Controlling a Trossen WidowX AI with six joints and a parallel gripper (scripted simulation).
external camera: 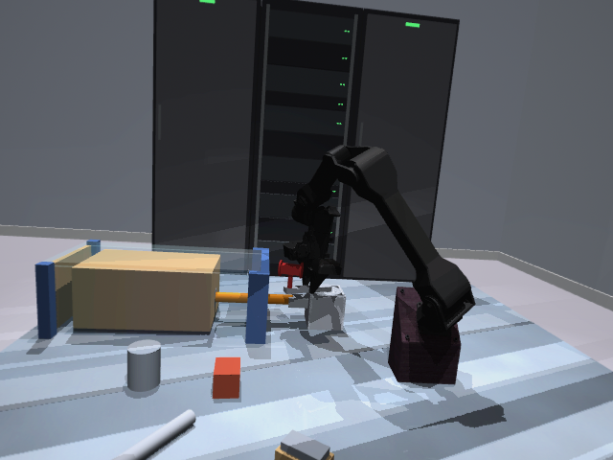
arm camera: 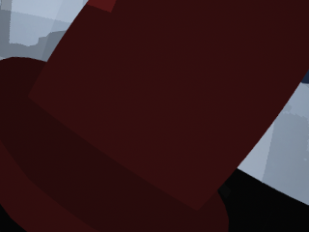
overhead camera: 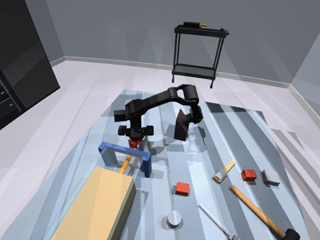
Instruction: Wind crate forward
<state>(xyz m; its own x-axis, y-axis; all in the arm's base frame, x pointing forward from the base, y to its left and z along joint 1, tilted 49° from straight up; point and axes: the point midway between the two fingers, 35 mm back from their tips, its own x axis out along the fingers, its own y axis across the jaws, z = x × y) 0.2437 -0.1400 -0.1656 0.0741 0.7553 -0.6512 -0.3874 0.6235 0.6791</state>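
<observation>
Now: gripper tip 10 mm to the right of the crank handle, 10 mm below it and 10 mm short of it. From my gripper tip the other things lie so: red knob: 50 mm ahead, 40 mm above, 20 mm to the left; grey winch: 60 mm below, 60 mm behind, 30 mm to the right; frame: 110 mm ahead, 20 mm above.
</observation>
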